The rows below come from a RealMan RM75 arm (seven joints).
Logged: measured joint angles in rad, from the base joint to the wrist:
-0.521, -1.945, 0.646, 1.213, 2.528, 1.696, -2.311
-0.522, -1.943, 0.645, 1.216, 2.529, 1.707, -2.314
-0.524, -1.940, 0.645, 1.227, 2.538, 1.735, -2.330
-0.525, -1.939, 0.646, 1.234, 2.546, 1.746, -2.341
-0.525, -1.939, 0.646, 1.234, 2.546, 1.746, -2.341
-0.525, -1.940, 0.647, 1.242, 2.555, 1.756, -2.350
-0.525, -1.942, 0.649, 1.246, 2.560, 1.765, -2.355
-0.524, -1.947, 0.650, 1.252, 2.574, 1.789, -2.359
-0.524, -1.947, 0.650, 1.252, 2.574, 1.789, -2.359
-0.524, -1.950, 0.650, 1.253, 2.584, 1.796, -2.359
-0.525, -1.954, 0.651, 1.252, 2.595, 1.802, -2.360
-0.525, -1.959, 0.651, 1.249, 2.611, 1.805, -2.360
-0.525, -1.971, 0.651, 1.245, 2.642, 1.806, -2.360
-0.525, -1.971, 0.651, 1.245, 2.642, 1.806, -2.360
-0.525, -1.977, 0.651, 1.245, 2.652, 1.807, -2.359
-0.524, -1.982, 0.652, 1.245, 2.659, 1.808, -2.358
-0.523, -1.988, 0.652, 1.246, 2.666, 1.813, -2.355
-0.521, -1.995, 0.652, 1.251, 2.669, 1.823, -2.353
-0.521, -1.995, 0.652, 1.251, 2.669, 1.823, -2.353
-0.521, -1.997, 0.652, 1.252, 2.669, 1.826, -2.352
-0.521, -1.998, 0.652, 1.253, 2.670, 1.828, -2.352
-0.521, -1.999, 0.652, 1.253, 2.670, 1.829, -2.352
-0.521, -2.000, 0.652, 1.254, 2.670, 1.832, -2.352
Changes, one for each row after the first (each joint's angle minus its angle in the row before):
-0.001, 0.002, -0.001, 0.003, 0.001, 0.011, -0.003
-0.002, 0.003, 0.000, 0.011, 0.009, 0.028, -0.016
-0.001, 0.001, 0.001, 0.007, 0.008, 0.011, -0.011
0.000, 0.000, 0.000, 0.000, 0.000, 0.000, 0.000
0.000, -0.001, 0.001, 0.008, 0.009, 0.010, -0.009
0.000, -0.002, 0.002, 0.004, 0.005, 0.009, -0.005
0.001, -0.005, 0.001, 0.006, 0.014, 0.024, -0.004
0.000, 0.000, 0.000, 0.000, 0.000, 0.000, 0.000
0.000, -0.003, 0.000, 0.001, 0.010, 0.007, 0.000
-0.001, -0.004, 0.001, -0.001, 0.011, 0.006, -0.001
0.000, -0.005, 0.000, -0.003, 0.016, 0.003, 0.000
0.000, -0.012, 0.000, -0.004, 0.031, 0.001, 0.000
0.000, 0.000, 0.000, 0.000, 0.000, 0.000, 0.000
0.000, -0.006, 0.000, 0.000, 0.010, 0.001, 0.001
0.001, -0.005, 0.001, 0.000, 0.007, 0.001, 0.001
0.001, -0.006, 0.000, 0.001, 0.007, 0.005, 0.003
0.002, -0.007, 0.000, 0.005, 0.003, 0.010, 0.002
0.000, 0.000, 0.000, 0.000, 0.000, 0.000, 0.000
0.000, -0.002, 0.000, 0.001, 0.000, 0.003, 0.001
0.000, -0.001, 0.000, 0.001, 0.001, 0.002, 0.000
0.000, -0.001, 0.000, 0.000, 0.000, 0.001, 0.000
0.000, -0.001, 0.000, 0.001, 0.000, 0.003, 0.000

